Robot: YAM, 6 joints.
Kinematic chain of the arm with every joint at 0, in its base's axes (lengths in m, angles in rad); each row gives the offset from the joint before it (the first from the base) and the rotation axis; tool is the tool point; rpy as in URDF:
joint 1: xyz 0 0 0.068 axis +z
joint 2: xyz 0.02 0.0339 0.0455 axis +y
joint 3: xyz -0.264 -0.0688 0 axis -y
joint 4: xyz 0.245 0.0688 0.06 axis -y
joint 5: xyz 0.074 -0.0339 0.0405 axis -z
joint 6: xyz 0.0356 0 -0.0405 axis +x
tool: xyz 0 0 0 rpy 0 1.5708 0
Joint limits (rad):
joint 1: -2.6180..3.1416
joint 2: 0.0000..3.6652
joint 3: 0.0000..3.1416
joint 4: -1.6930..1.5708
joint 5: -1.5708..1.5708
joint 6: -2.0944..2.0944
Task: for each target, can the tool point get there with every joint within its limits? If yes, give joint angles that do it. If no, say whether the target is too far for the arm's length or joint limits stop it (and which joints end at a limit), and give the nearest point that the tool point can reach.
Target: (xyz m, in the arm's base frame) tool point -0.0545 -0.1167 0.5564
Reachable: yes | joints 0.9099 0.4255 1.4547 0.3304 0.9327 1.5298
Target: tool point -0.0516 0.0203 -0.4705
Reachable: no: joint limits stop it (at a limit: joint 2) | nearest point -0.0990 0.0390 -0.3512 | short by 0.130 m
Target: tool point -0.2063 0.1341 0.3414
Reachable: yes | joints 2.4869 1.1761 0.6362 1.1395 -0.5703 -0.8389
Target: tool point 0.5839 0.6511 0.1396
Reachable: no: too far | nearest point 0.4310 0.4806 0.1326 | short by 0.229 m
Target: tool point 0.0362 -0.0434 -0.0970
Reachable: yes | joints -1.0276 2.9033 0.2600 0.7529 -0.2428 1.4780
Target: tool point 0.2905 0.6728 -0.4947
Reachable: no: too far | nearest point 0.2008 0.4651 -0.2722 | short by 0.317 m
